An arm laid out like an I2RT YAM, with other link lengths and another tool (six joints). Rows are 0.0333 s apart.
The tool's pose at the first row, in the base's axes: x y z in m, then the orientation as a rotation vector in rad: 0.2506 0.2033 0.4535 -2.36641 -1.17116 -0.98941
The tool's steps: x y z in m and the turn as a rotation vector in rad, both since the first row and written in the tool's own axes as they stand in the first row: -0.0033 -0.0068 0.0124 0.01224 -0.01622 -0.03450; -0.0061 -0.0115 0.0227 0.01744 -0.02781 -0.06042; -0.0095 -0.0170 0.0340 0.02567 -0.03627 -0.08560; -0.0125 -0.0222 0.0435 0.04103 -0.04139 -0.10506; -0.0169 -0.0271 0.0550 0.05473 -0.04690 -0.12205; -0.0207 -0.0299 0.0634 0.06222 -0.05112 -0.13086; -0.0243 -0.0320 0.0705 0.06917 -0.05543 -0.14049; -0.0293 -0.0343 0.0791 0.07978 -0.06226 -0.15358
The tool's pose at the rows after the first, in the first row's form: 0.2493 0.2124 0.4423 -2.35652 -1.22440 -0.97305; 0.2490 0.2194 0.4329 -2.35118 -1.26326 -0.96438; 0.2482 0.2270 0.4224 -2.34095 -1.30056 -0.95619; 0.2470 0.2337 0.4134 -2.32459 -1.33039 -0.94393; 0.2464 0.2405 0.4021 -2.31059 -1.35667 -0.93176; 0.2462 0.2447 0.3934 -2.30392 -1.37079 -0.92361; 0.2462 0.2478 0.3858 -2.29732 -1.38585 -0.91601; 0.2461 0.2511 0.3761 -2.28798 -1.40676 -0.90362
